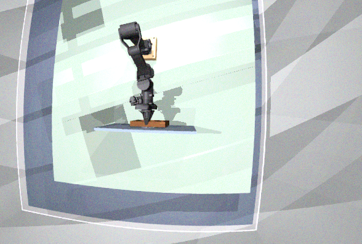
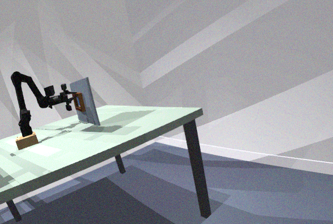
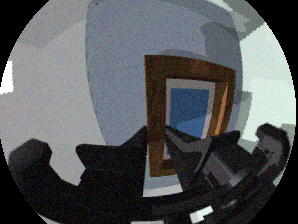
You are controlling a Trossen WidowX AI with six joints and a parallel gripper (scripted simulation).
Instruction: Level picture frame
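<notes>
The picture frame is 10 mm to the left of my gripper tip and 50 mm below it. Round my gripper tip: wall panel 20 mm ahead, 60 mm below.
</notes>
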